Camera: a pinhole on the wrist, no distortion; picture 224 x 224 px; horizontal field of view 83.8 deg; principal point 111.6 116.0 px. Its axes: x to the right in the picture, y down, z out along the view. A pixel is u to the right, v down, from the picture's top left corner.
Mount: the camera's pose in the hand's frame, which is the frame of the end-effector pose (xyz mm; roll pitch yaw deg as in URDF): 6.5 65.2 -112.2 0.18 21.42 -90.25
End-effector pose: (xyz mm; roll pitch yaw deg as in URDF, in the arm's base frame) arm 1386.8 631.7 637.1 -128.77 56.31 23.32
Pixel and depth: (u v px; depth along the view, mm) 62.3 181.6 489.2
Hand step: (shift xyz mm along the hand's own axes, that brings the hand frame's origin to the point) 262.1 65.0 414.5
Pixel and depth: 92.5 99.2 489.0
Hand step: -61.3 -43.4 370.2
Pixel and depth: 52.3 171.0 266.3
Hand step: 123.1 85.1 182.2
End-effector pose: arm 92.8 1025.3 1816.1 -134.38 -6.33 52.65
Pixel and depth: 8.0 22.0 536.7
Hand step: -398.4 286.1 548.9
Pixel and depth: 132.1 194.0 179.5
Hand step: 117.7 -28.4 44.5
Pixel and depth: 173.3 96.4 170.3
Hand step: -21.4 -75.2 15.5
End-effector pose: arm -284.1 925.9 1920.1 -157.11 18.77 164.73
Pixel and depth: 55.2 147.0 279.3
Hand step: 75.1 80.3 194.1
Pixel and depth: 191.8 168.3 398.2
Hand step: 170.4 -319.3 165.5
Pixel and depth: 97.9 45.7 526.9
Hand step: -292.5 -71.7 398.6
